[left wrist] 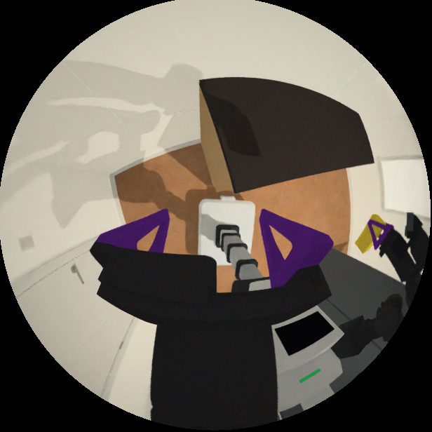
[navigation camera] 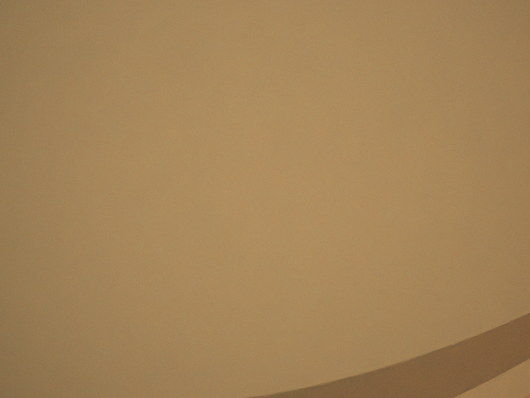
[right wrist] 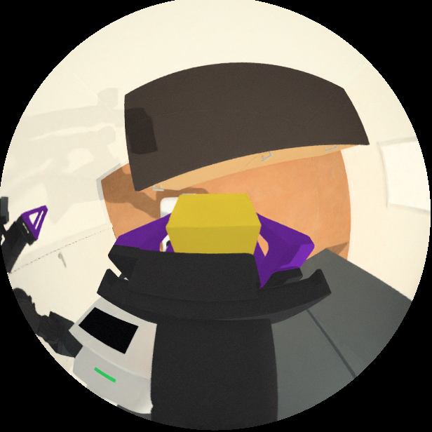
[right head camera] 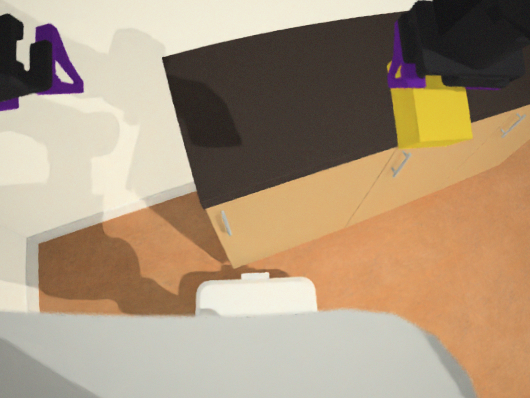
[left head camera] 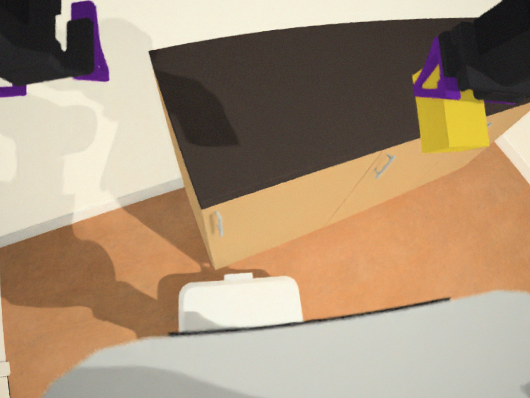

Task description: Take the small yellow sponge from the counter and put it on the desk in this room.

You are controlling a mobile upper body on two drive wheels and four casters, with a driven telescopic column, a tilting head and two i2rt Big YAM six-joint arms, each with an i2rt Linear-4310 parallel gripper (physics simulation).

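The small yellow sponge is a block between the purple fingers of my right gripper, which is shut on it. In the head views it appears raised over the front edge of the counter, which has a dark top and light wooden doors. My left gripper is open and empty, to the left of the counter in the head views. I cannot make out a desk in any view.
My white base stands near the counter's front left corner. A dark grey surface lies at the lower right of the wrist views; I cannot tell what it is. Pale walls run behind and left of the counter.
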